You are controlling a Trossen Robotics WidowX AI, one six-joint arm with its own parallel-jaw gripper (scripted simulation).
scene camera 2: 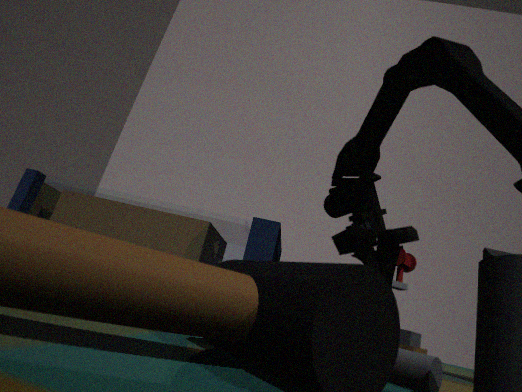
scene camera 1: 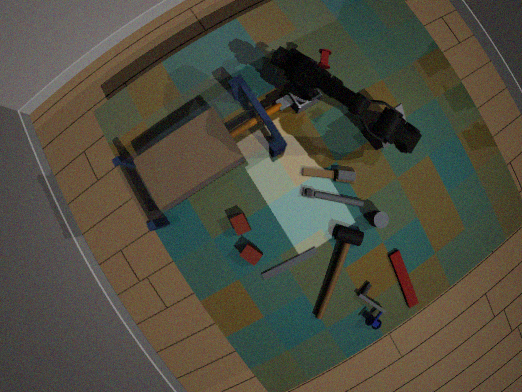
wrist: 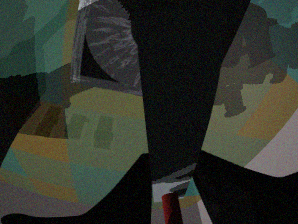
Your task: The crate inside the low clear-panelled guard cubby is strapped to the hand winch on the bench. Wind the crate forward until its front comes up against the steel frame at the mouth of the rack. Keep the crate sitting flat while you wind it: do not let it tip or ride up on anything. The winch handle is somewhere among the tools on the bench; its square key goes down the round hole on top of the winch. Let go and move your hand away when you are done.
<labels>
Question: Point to a hammer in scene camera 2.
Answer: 290,319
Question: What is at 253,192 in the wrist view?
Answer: My gripper.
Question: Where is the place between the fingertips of my gripper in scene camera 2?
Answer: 384,286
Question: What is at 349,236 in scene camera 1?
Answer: A hammer.
</labels>
